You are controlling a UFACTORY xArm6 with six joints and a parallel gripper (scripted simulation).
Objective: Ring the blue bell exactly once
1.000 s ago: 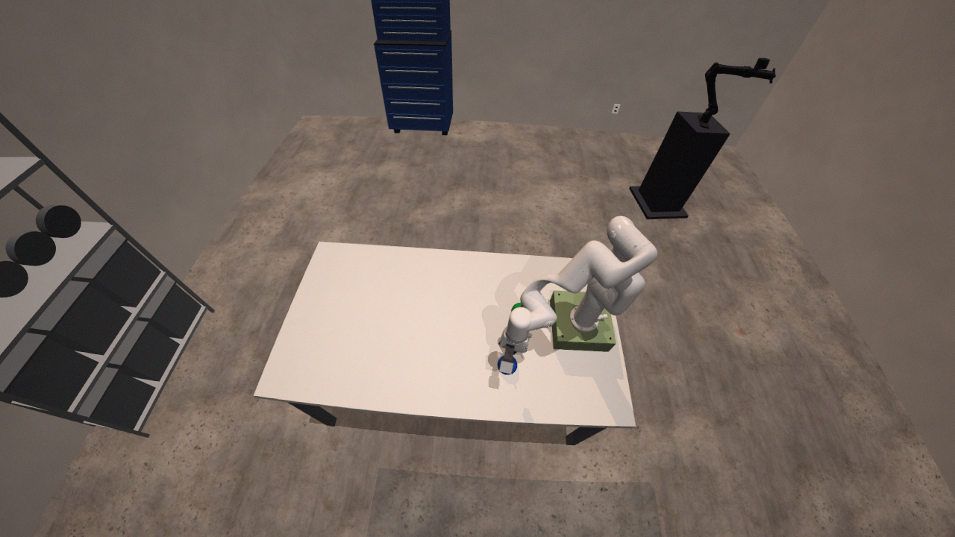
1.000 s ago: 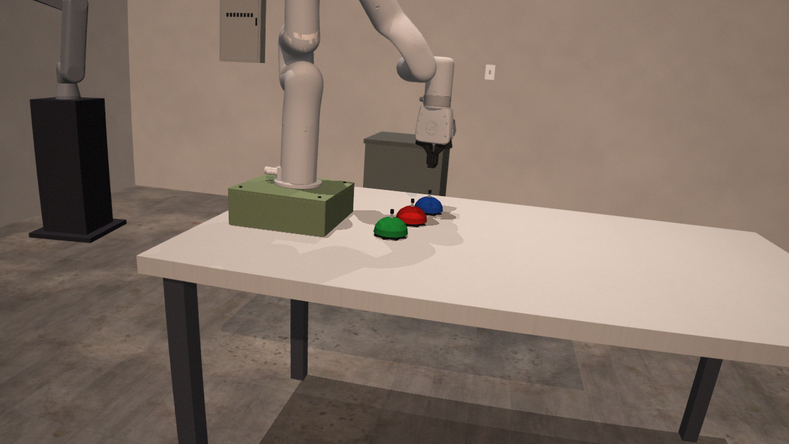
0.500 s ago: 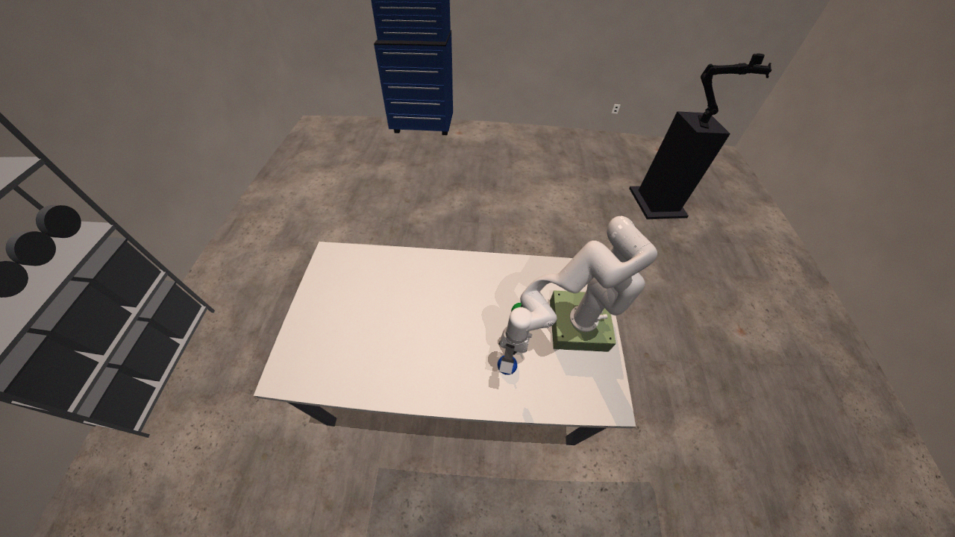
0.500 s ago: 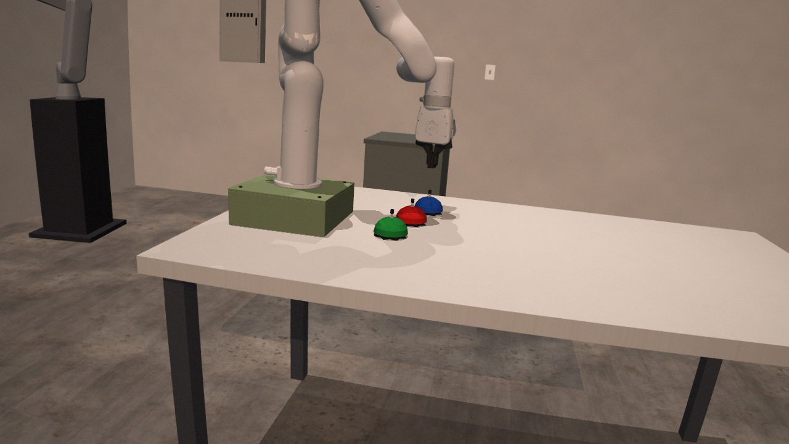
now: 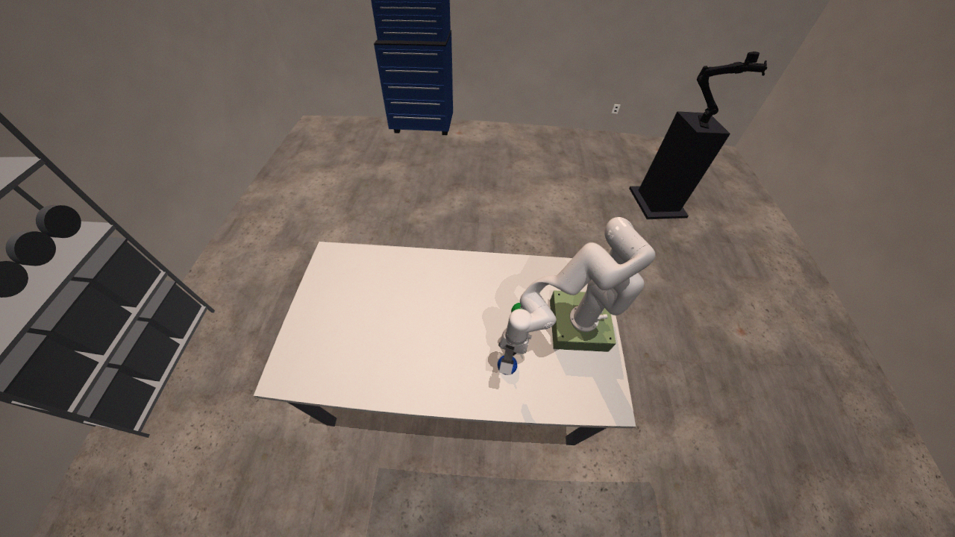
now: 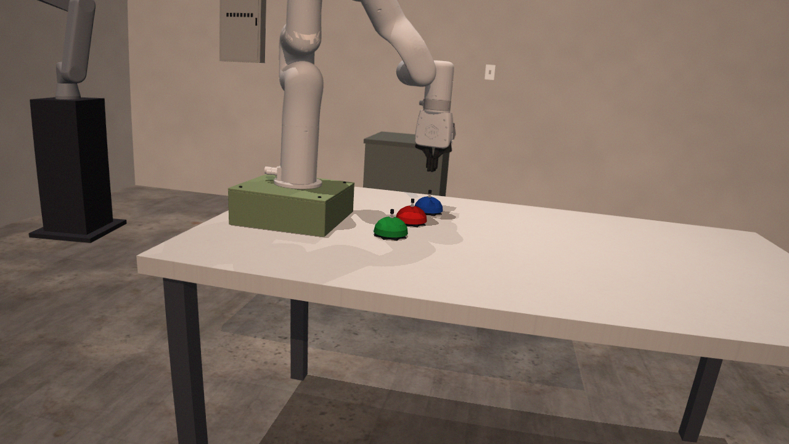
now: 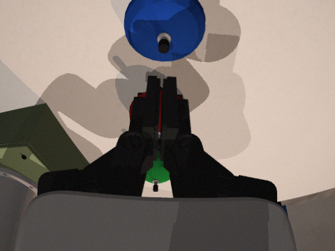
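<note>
Now: the blue bell 10 cm below my hand. From my hand the other things lie so: red bell: 12 cm to the right, 10 cm below, 5 cm behind; green bell: 25 cm to the right, 10 cm below, 10 cm behind.
</note>
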